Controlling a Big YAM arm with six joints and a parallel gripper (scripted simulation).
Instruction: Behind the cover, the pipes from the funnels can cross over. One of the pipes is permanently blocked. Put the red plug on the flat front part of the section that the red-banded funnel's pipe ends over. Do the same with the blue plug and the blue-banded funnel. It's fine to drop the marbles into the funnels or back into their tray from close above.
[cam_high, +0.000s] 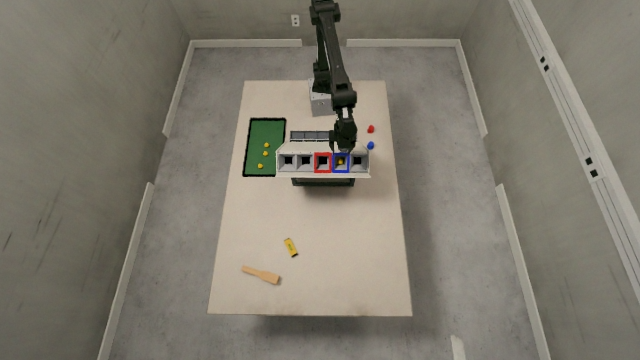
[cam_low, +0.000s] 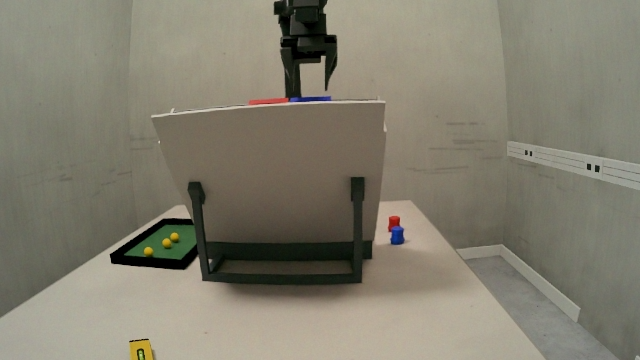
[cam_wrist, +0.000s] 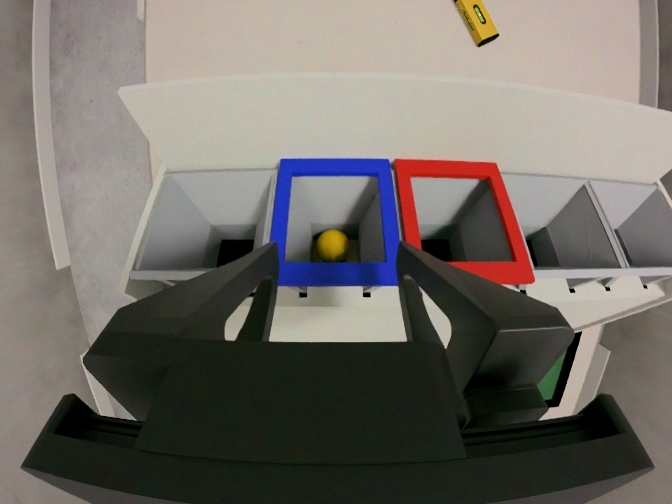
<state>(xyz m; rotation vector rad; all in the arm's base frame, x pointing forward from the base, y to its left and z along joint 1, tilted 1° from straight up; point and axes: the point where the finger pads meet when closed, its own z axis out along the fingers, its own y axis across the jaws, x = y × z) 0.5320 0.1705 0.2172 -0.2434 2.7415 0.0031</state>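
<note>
Now: the blue band 50 mm below my hand and 20 mm ahead of it. The rest, counted from my hand: blue plug: 350 mm below, 280 mm behind, 150 mm to the left; cover: 160 mm below, 120 mm behind, 90 mm to the right; red band: 70 mm to the right, 50 mm below, 30 mm ahead.
</note>
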